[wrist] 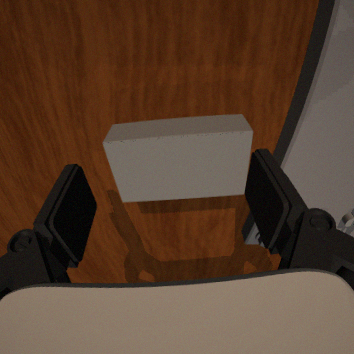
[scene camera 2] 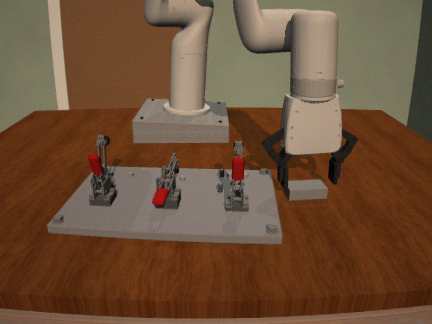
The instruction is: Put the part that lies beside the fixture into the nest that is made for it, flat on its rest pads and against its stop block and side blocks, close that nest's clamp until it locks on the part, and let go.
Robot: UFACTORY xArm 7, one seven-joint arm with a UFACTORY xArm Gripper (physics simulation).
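Places are measured from the arm's base along level axes (x back, y right, z up), in metres.
Pixels of known places: gripper, fingertip midpoint: [wrist: 167,178] [scene camera 2: 308,183]; arm's base at its link origin: [scene camera 2: 186,109].
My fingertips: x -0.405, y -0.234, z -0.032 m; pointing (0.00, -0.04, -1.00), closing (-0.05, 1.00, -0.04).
Note:
For each thing: its top centre in the pictures, then the offset to it from my fingertips. "spot": a spot on its surface instead.
- plain grey block at its top centre: [wrist: 179,170] [scene camera 2: 305,184] dy +0.006, dx -0.005, dz +0.000 m
- fixture plate at its top centre: [scene camera 2: 171,194] dy +0.241, dx -0.029, dz -0.005 m
- left clamp at a spot on its surface: [scene camera 2: 102,191] spot: dy +0.348, dx -0.067, dz +0.020 m
- middle clamp at its top centre: [scene camera 2: 166,167] dy +0.243, dx -0.058, dz +0.057 m
- right clamp at a spot on its surface: [scene camera 2: 237,197] spot: dy +0.134, dx -0.081, dz +0.016 m
The part, a plain grey block [scene camera 2: 307,190] [wrist: 182,167], lies flat on the table to the right of the fixture plate [scene camera 2: 125,220] [wrist: 330,115]. My gripper [scene camera 2: 309,181] [wrist: 167,178] is open and empty, pointing down just above and behind the block in the scene view. In the wrist view the block lies ahead of the fingers, its long side running across the gap between them. The fixture carries a left clamp [scene camera 2: 102,192], a middle clamp [scene camera 2: 169,192] and a right clamp [scene camera 2: 237,197], each with a red handle. The nests' pads and blocks are small and partly hidden.
The robot's grey base block [scene camera 2: 180,131] stands behind the fixture. The left and right clamps stand up tall from the plate, and the middle one is lower with its handle toward the front. Bolt heads [scene camera 2: 271,229] sit at the plate's corners. The plate's right edge is close to the block.

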